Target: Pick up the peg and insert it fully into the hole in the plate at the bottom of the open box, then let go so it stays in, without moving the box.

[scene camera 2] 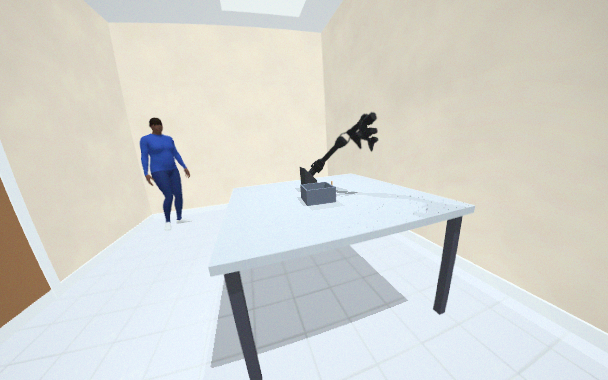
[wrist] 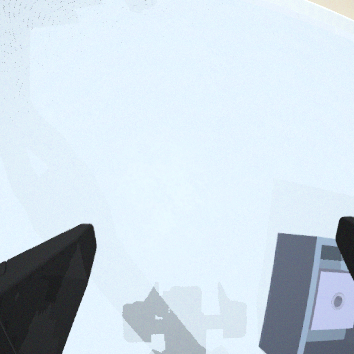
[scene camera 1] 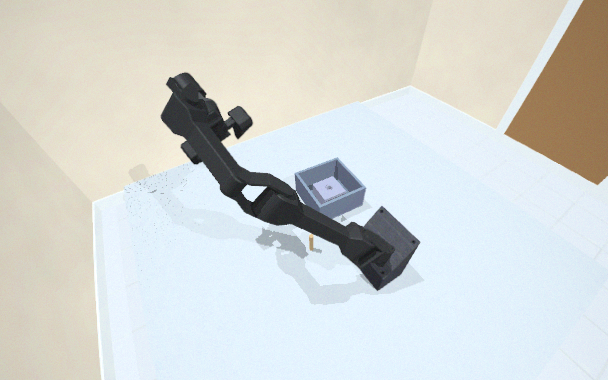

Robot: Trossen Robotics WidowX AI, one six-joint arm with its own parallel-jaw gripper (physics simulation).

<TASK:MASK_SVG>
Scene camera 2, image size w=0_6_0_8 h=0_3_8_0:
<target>blue-grey box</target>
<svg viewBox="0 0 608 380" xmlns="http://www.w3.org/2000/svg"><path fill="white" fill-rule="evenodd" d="M300 185L301 198L307 206L336 202L336 187L328 182Z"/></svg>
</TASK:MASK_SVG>
